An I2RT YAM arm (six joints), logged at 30 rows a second.
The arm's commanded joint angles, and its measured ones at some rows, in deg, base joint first. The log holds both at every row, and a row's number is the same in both.
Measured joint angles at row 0: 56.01 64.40 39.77 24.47 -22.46 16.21
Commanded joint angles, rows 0 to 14: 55.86 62.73 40.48 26.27 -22.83 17.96; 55.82 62.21 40.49 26.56 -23.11 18.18; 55.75 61.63 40.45 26.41 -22.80 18.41; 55.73 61.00 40.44 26.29 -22.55 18.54; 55.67 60.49 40.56 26.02 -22.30 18.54; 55.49 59.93 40.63 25.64 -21.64 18.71; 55.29 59.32 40.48 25.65 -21.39 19.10; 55.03 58.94 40.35 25.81 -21.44 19.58; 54.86 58.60 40.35 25.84 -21.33 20.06; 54.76 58.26 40.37 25.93 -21.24 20.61; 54.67 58.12 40.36 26.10 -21.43 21.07; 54.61 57.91 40.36 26.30 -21.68 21.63; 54.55 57.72 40.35 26.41 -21.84 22.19; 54.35 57.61 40.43 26.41 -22.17 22.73; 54.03 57.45 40.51 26.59 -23.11 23.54
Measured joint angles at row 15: 54.63 58.43 39.77 24.47 -22.06 20.78
